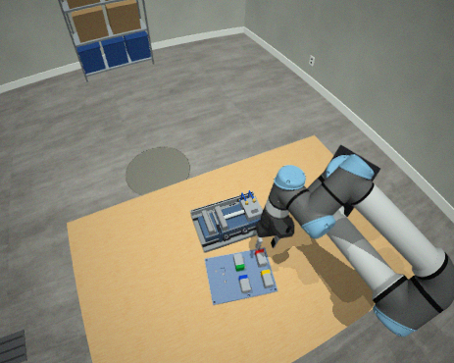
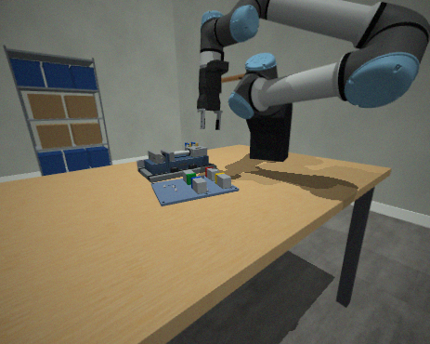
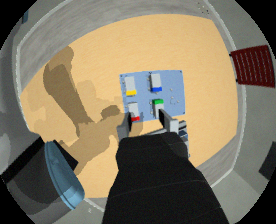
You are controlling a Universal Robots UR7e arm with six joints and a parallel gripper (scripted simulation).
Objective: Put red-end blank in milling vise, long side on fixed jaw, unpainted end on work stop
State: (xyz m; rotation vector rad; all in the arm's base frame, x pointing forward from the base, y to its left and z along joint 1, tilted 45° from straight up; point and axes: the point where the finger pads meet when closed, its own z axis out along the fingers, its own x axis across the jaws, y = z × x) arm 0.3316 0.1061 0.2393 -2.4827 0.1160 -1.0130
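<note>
Now: hand 190 mm above the red-ended blank, 20 mm to the left of it and 10 mm past it. The rest, counted from my hand: green-ended blank 190 mm below, 80 mm ahead, 20 mm to the right; yellow-ended blank 190 mm below, 70 mm to the left, 20 mm behind; blue-ended blank 190 mm below, 70 mm to the left, 70 mm ahead.
</note>
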